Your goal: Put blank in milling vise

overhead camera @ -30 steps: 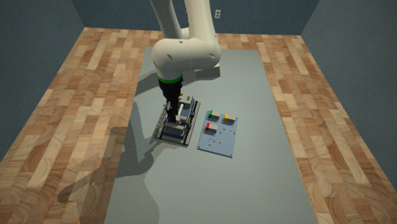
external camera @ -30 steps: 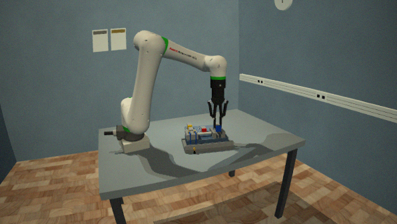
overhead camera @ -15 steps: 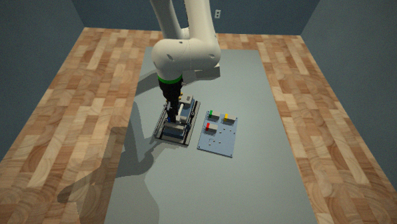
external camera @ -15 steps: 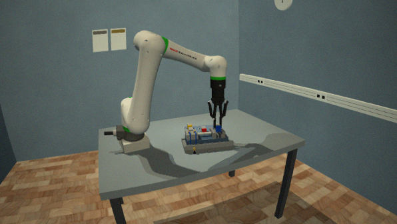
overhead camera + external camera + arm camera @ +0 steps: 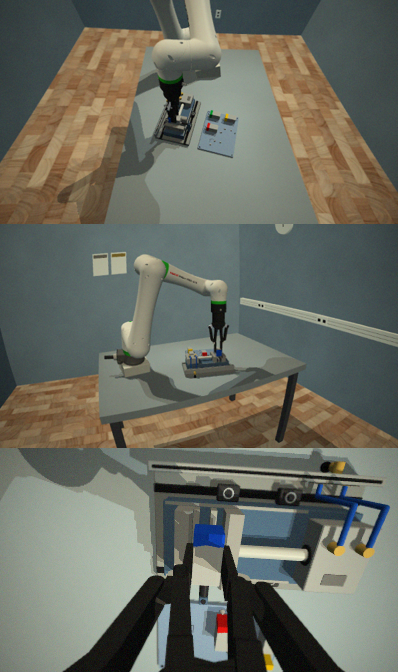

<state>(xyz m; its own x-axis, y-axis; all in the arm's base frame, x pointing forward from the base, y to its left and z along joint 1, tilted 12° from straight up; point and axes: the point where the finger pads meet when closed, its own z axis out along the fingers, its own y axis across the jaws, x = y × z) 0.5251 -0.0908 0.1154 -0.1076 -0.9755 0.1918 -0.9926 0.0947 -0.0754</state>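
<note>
Right now the work stop is 6 cm below my hand and 5 cm to the left of it. The rest, counted from my hand: pale rod 8 cm behind, 7 cm below, 2 cm to the left; then hose block 16 cm behind, 7 cm below, 2 cm to the left; then moving jaw 7 cm below, 3 cm behind, 1 cm to the left.
</note>
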